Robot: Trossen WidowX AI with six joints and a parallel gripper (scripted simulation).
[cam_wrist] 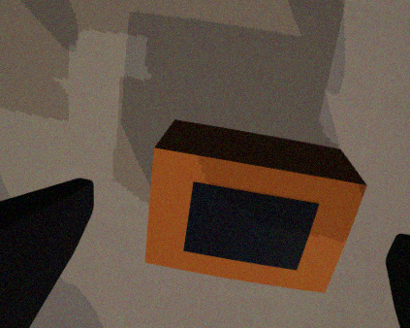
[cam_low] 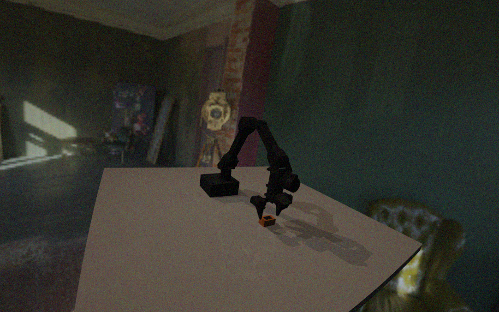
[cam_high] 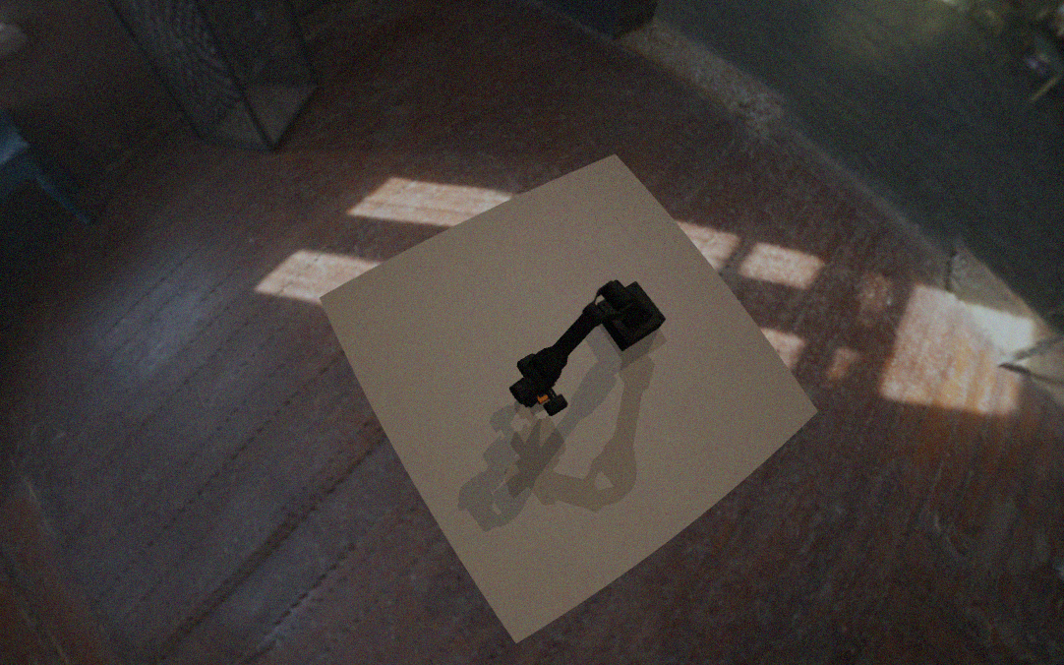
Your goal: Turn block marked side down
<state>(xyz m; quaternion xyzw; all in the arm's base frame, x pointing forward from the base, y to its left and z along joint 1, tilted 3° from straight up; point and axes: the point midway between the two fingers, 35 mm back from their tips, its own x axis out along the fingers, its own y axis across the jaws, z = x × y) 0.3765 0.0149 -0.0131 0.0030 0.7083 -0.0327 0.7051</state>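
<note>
The orange block is 1 cm below my gripper tip.
</note>
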